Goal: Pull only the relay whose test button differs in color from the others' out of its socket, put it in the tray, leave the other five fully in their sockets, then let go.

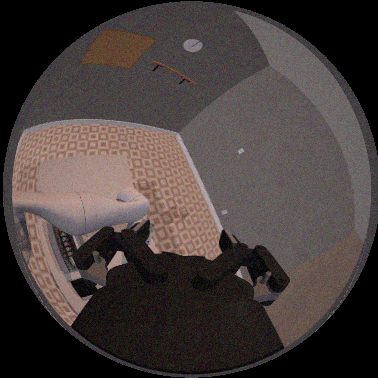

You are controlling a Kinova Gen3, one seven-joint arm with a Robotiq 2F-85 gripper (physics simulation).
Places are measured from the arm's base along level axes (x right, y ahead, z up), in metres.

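Pixels of known places: gripper, fingertip midpoint: [184, 232].
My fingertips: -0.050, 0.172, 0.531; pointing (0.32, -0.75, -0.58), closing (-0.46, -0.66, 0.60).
Behind a point stands the place of what it marks, as x, y, z.
My gripper [184, 232] {-0.050, 0.172, 0.531} is open, with a wide gap between its fingertips and nothing between them. It points toward the floor and wall. A dark strip of small parts with reddish and pale spots [64, 245] {0.001, 0.491, -0.140} shows at the lower left, beyond the left finger and partly hidden by the arm and finger linkage. Single relays, their sockets and test button colors cannot be made out. A black object [84, 287] {-0.272, 0.484, -0.204} lies below that strip, partly behind the left finger linkage; whether it is the tray is unclear.
The white robot arm [80, 211] {0.030, 0.286, 0.402} crosses the left side, above the strip. Patterned floor [170, 200] runs to the grey wall [290, 175] at right. On the far wall are a clock [192, 45], an orange board [118, 48] and a narrow shelf [174, 71].
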